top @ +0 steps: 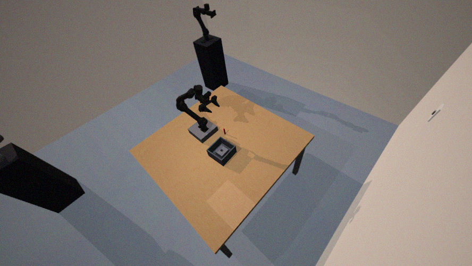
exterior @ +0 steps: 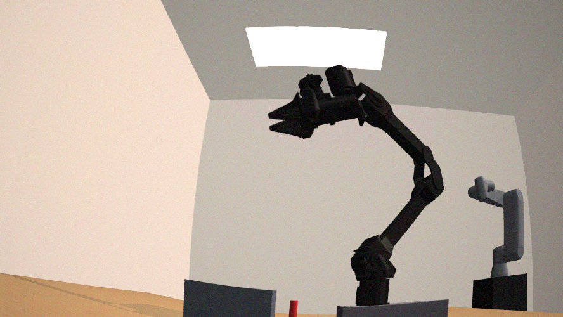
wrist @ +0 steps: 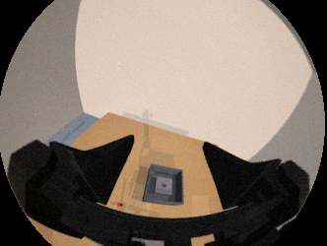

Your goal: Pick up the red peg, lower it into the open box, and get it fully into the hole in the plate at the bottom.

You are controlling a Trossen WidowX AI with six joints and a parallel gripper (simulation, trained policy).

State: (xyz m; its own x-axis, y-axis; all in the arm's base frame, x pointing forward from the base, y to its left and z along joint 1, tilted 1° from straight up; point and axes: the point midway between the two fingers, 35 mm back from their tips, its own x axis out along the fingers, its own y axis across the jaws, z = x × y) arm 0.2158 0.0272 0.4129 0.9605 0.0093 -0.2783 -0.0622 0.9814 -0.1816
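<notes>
My gripper tip is now 80 mm past the red peg, 90 mm to the right of it and 430 mm above it. From my gripper tip the other things lie so: grey box (60 mm ahead, 100 mm to the right, 440 mm below); then grey plate (60 mm ahead, 100 mm to the right, 420 mm below).
</notes>
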